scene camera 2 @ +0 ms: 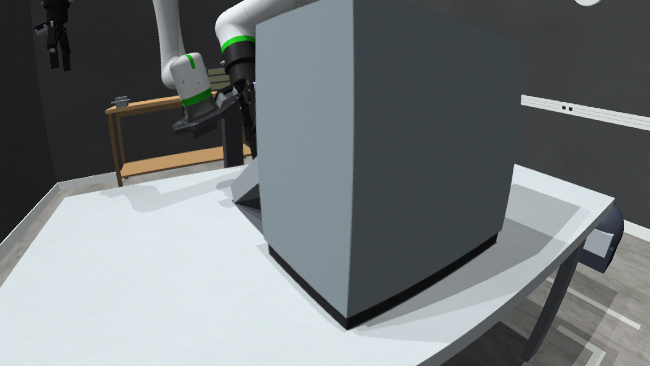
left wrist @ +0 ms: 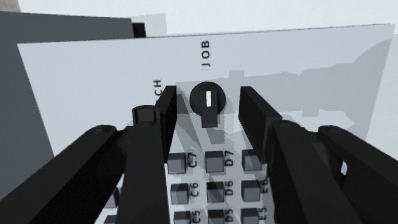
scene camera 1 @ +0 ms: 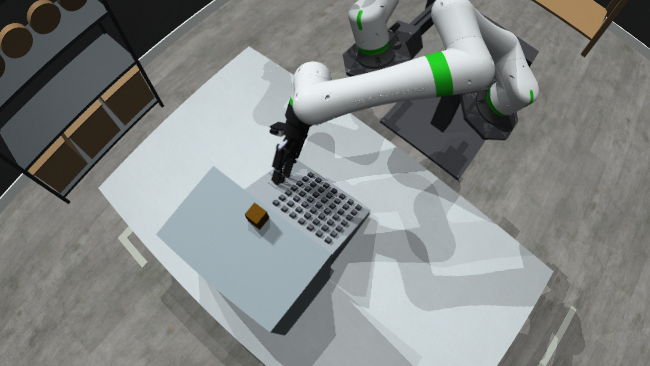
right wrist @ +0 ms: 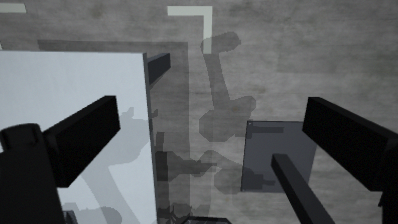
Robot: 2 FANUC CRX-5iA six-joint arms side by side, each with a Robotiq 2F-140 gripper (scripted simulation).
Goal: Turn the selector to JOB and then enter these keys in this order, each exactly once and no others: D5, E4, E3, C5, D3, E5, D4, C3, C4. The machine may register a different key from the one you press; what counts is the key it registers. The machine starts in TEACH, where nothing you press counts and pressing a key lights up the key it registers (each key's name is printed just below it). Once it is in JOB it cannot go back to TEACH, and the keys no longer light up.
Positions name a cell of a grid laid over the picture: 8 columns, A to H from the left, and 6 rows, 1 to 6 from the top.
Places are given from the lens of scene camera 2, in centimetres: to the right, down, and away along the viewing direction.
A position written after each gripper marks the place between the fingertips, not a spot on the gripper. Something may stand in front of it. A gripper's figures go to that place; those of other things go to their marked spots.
left gripper (scene camera 2: D3): -13, -4, 72
right gripper (scene camera 2: A2): -95, -41, 83
